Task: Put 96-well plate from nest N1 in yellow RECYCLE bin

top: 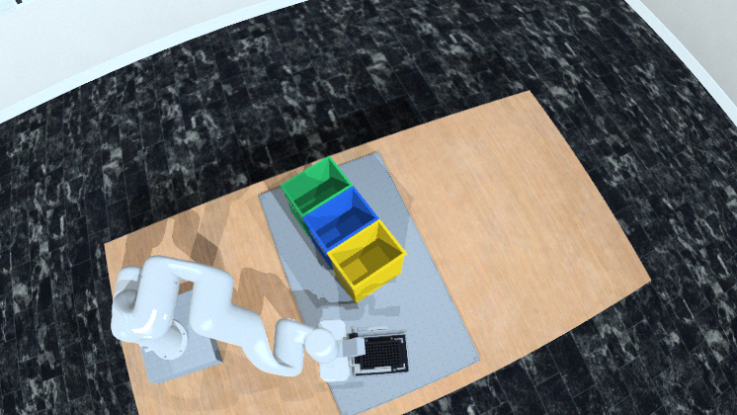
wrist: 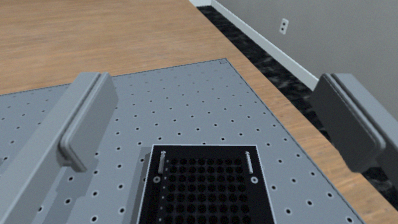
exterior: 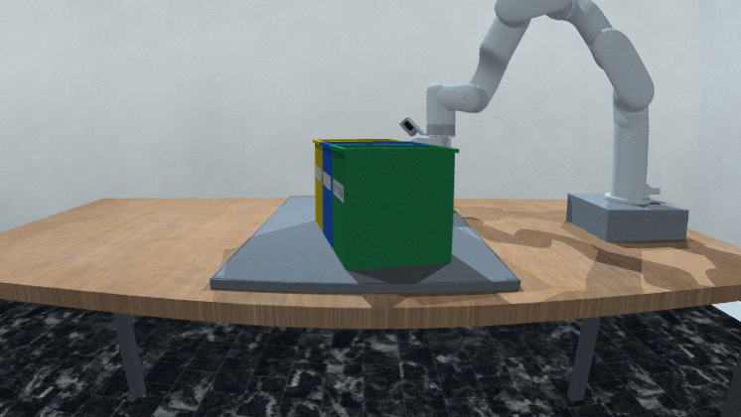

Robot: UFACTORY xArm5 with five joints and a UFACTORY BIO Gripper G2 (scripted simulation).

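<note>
Now: hand 120 mm above the black 96-well plate. Also, from my hand: plate nest N1: 130 mm below; yellow recycle bin: 70 mm ahead, 260 mm to the left, 50 mm below; blue bin: 50 mm ahead, 390 mm to the left, 50 mm below.
</note>
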